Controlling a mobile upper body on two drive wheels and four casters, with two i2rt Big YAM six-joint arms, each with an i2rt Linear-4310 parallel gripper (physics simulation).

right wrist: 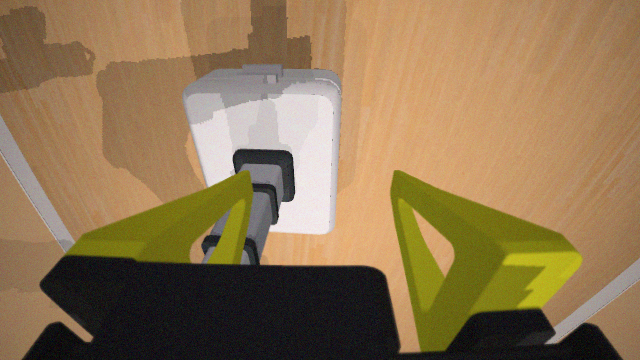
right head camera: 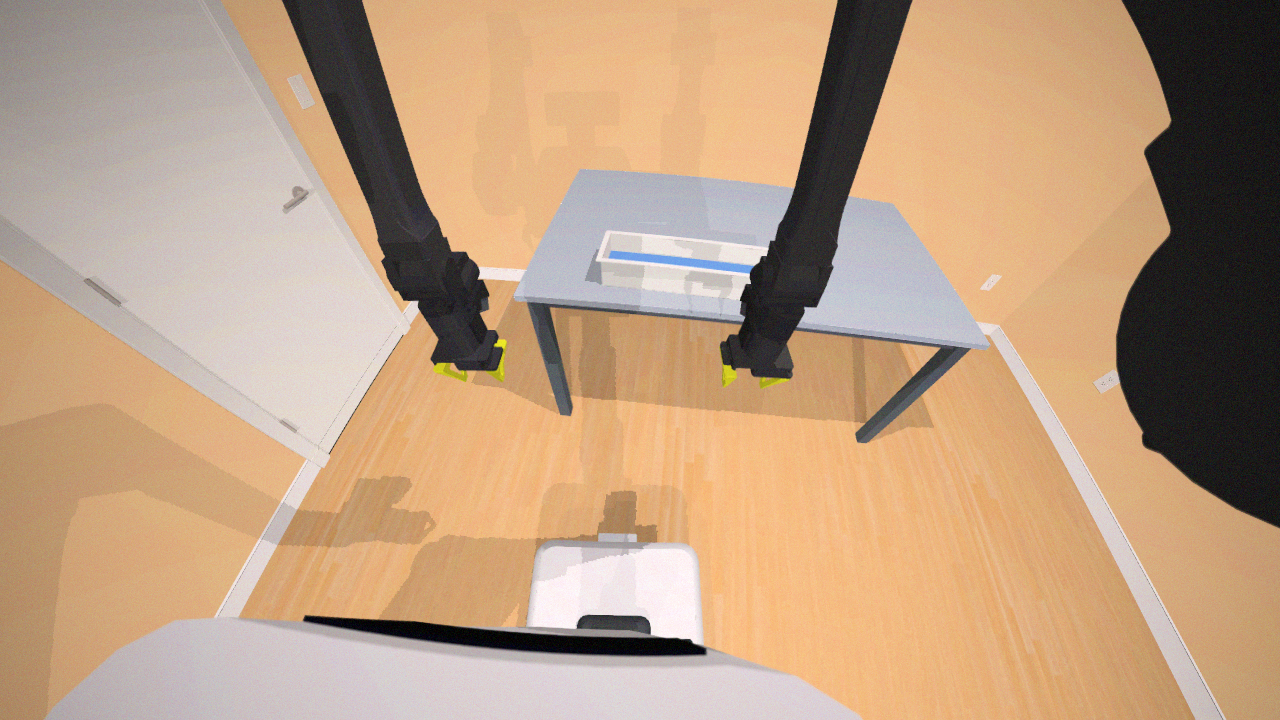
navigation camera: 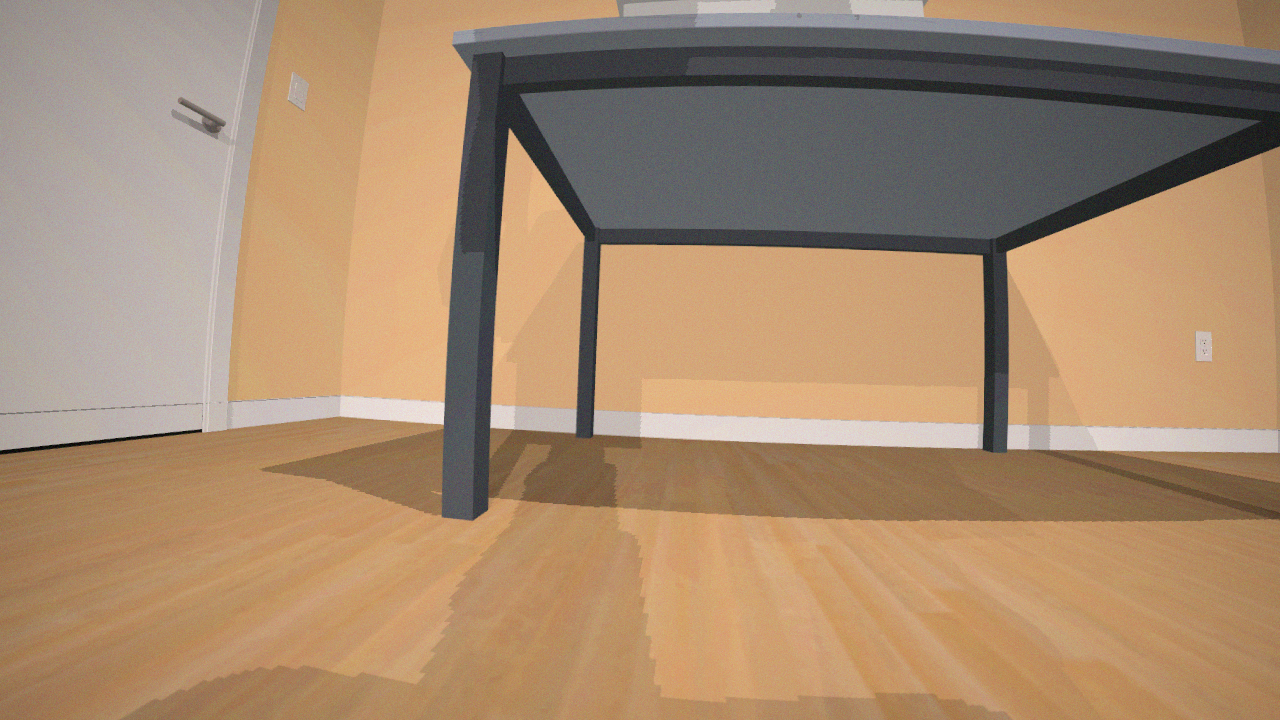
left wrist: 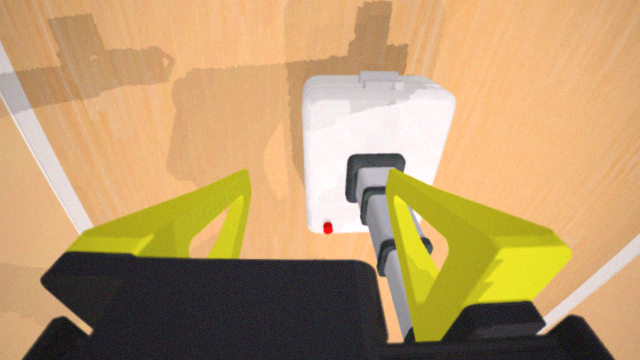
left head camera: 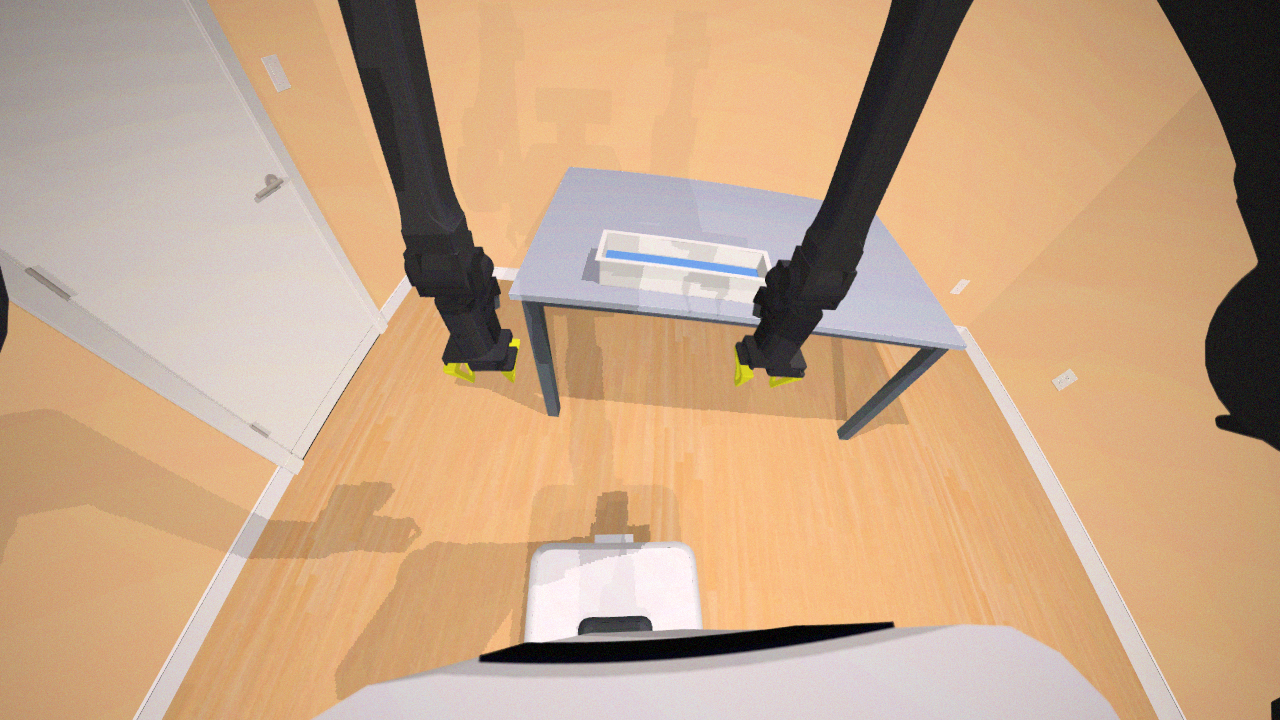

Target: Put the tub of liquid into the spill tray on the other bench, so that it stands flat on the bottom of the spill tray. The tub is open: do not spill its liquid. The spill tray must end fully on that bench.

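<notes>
The open white tub [left head camera: 644,275] [right head camera: 653,277] [navigation camera: 814,7] stands upright on the grey-blue bench [left head camera: 680,201] [right head camera: 698,201] [navigation camera: 895,35], near its front edge. It is long and narrow, with blue liquid inside. My right arm hides part of its right end in the head views. My left gripper [left head camera: 488,376] [right head camera: 478,377] [left wrist: 318,179] is open and empty, left of the bench's front left corner in the picture. My right gripper [left head camera: 760,382] [right head camera: 750,382] [right wrist: 321,181] is open and empty, this side of the bench's front edge. The spill tray does not show in these views.
The bench's front left leg [left head camera: 544,358] [right head camera: 551,358] [navigation camera: 469,358] stands between the grippers in the head views. My white base [left head camera: 617,582] [right head camera: 617,582] [left wrist: 340,125] [right wrist: 310,125] is below. A door [left head camera: 161,197] [right head camera: 161,197] [navigation camera: 116,223] is at the left; walls stand behind and right of the bench.
</notes>
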